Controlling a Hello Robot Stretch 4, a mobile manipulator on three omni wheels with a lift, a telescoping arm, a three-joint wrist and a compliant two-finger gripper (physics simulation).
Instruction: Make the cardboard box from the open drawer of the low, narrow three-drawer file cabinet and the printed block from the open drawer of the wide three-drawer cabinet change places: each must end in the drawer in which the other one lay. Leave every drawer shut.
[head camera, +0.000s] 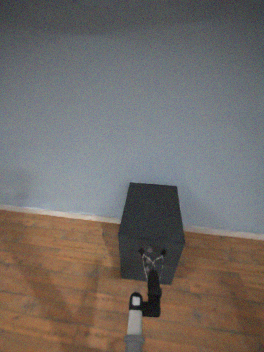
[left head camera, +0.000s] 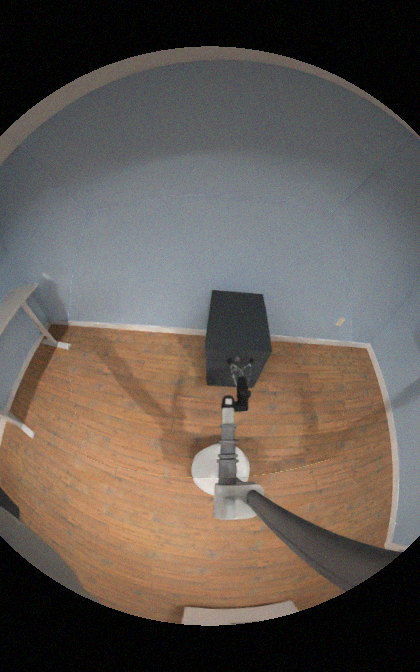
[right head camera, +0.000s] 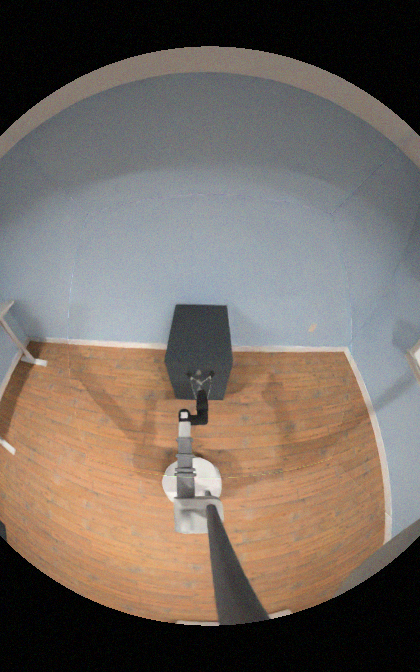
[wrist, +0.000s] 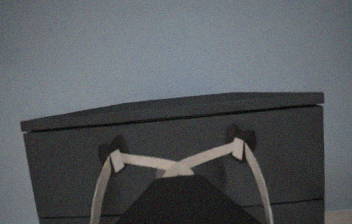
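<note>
A dark grey, low, narrow cabinet (head camera: 152, 210) (left head camera: 237, 320) (right head camera: 201, 330) (wrist: 65, 165) stands against the blue wall. Its top drawer front looks flush under the lid, with a seam below it in the wrist view; the lower front is partly hidden. My gripper (head camera: 152, 252) (left head camera: 240, 361) (right head camera: 200, 374) (wrist: 176, 142) is open and empty, its two fingertips apart in front of the upper drawer front. A small greyish spot, perhaps a knob, shows between the fingers in the head views. The cardboard box, the printed block and the wide cabinet cannot be made out.
A pale table or desk (left head camera: 15, 305) with light legs stands at the left wall. A pale flat object (left head camera: 240, 615) lies at the bottom edge of the left head view. A dark object (left head camera: 7, 505) shows at the lower left. A white frame (right head camera: 416, 356) is at the right wall.
</note>
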